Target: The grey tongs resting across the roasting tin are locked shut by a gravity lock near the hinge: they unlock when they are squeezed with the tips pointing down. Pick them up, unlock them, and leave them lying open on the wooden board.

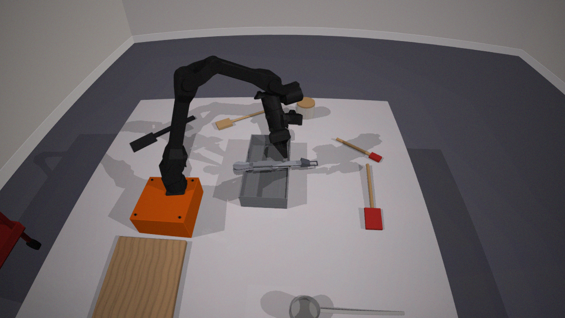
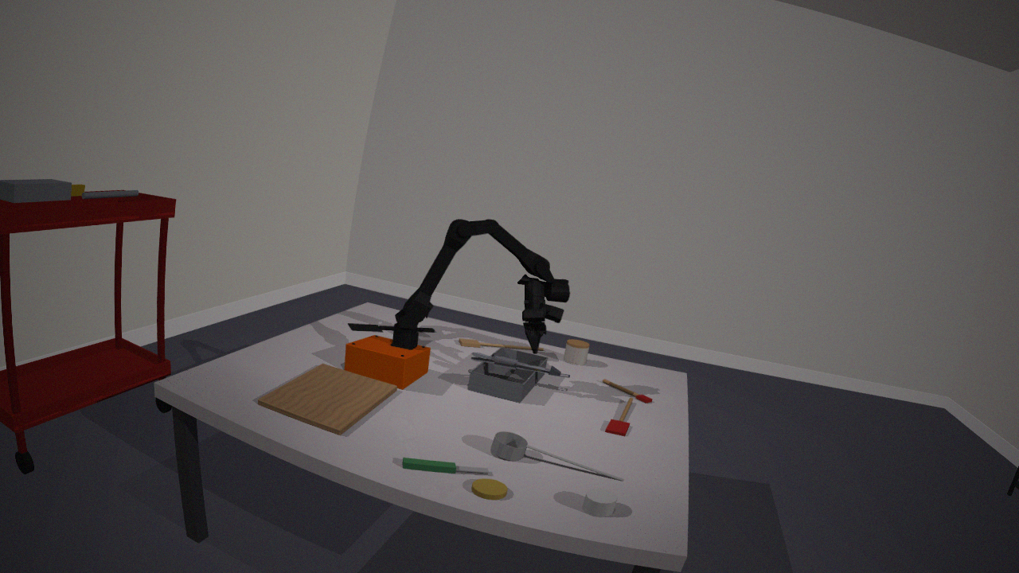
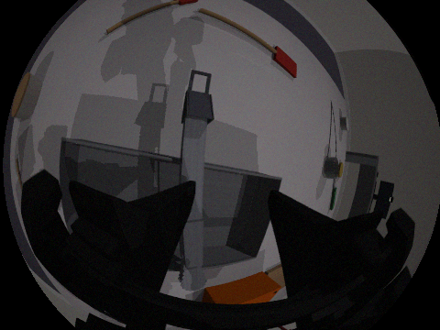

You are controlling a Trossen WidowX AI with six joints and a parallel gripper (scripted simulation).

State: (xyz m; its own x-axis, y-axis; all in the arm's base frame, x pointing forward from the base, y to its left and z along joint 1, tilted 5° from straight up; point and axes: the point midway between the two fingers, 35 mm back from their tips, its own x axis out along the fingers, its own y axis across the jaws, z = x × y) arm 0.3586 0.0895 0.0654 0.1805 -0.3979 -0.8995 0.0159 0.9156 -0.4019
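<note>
My gripper tip is 6 cm past the roasting tin, 3 cm to the right of it and 9 cm above it. The rest, counted from my gripper tip: lidded jar 12 cm ahead, 38 cm to the left, 8 cm below; black spatula 54 cm behind, 31 cm to the left, 12 cm below; wooden board 46 cm behind, 41 cm to the right, 11 cm below.
</note>
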